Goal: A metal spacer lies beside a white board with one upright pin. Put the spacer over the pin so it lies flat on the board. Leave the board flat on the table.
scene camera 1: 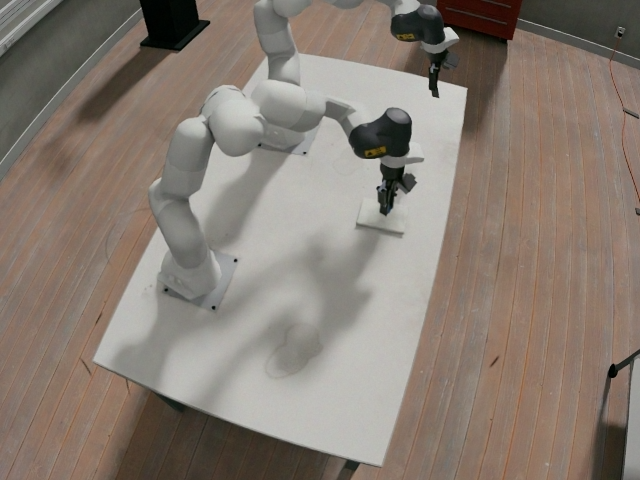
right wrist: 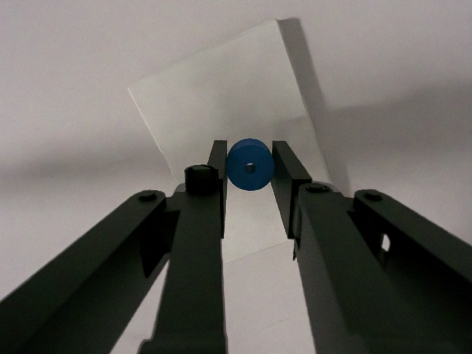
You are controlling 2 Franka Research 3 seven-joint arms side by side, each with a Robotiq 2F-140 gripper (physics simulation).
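The blue round metal spacer [right wrist: 250,165] [scene camera 1: 389,210] is between the fingertips of my right gripper [right wrist: 249,161] [scene camera 1: 386,210], which is shut on it. The spacer is upright on its axis, its flat face towards the wrist camera. A small greyish patch shows in its central hole; I cannot tell if this is the pin. The spacer is over the white board [right wrist: 220,90] [scene camera 1: 368,219], which lies on the table; the gap between them is hard to judge. No pin shows beside the spacer. My left gripper [scene camera 1: 434,93] is open and empty, far from the board.
The white table [scene camera 1: 330,413] carries both arm bases. The right arm [scene camera 1: 183,186] reaches across it to the board. The left arm [scene camera 1: 276,43] stands behind, near the table's far edge. A red drawer cabinet [scene camera 1: 480,20] and a black stand [scene camera 1: 170,23] are beyond the table.
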